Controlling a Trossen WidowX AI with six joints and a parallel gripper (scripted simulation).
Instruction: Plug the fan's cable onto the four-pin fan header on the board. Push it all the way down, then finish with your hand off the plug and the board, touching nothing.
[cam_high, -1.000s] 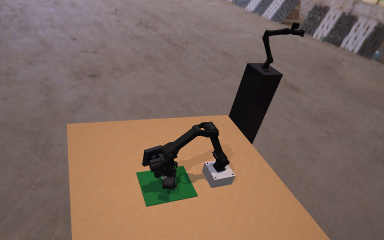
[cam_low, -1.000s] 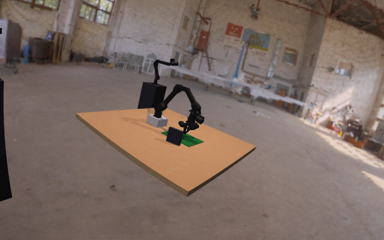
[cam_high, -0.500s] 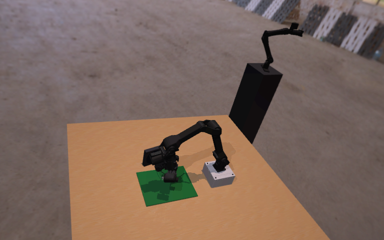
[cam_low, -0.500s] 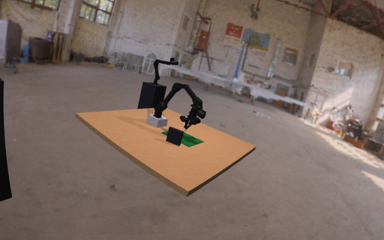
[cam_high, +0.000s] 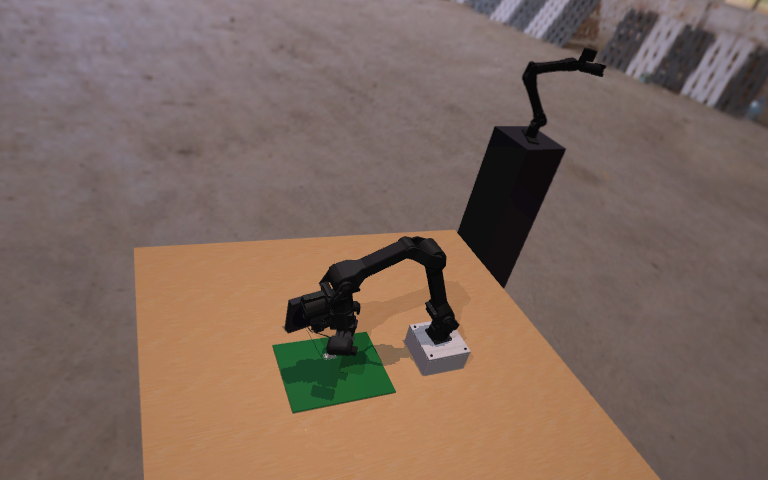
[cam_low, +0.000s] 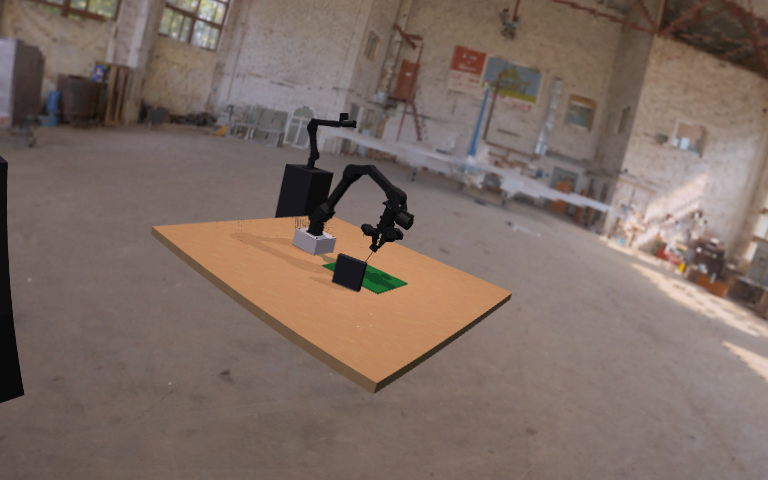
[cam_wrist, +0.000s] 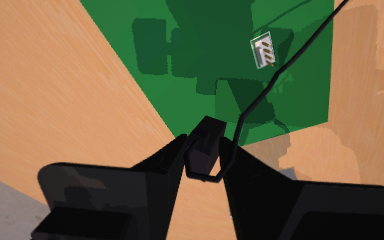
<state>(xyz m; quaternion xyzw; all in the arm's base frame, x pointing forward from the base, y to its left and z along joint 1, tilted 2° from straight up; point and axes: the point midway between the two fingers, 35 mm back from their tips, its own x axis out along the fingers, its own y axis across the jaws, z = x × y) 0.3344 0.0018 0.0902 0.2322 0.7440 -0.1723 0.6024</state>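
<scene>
Now: gripper tip 4 cm to the left of the green board and 14 cm above it. Round my gripper tip: black plug: 1 cm behind; then black fan: 2 cm ahead, 22 cm to the right, 6 cm below.
</scene>
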